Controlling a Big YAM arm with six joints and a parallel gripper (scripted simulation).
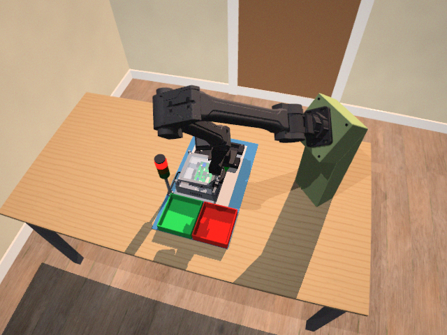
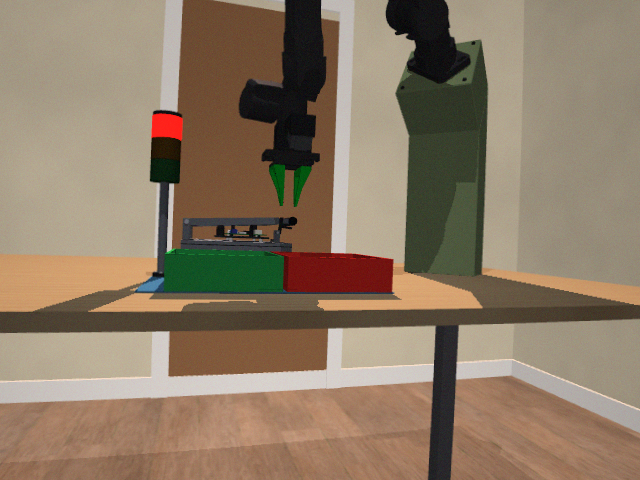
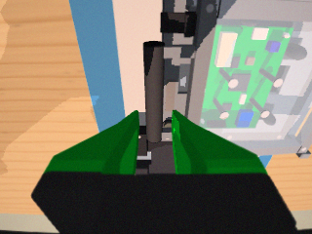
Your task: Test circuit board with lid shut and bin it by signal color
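Now: hand 1 cm short of the latch hook, 6 cm to the right of it and 5 cm above it. From my hand the other things lie so: tester plate (9 cm ahead, 2 cm to the left, 7 cm below); green circuit board (8 cm ahead, 2 cm to the left, 6 cm below); tester lid (8 cm ahead, 1 cm to the left, 4 cm below).
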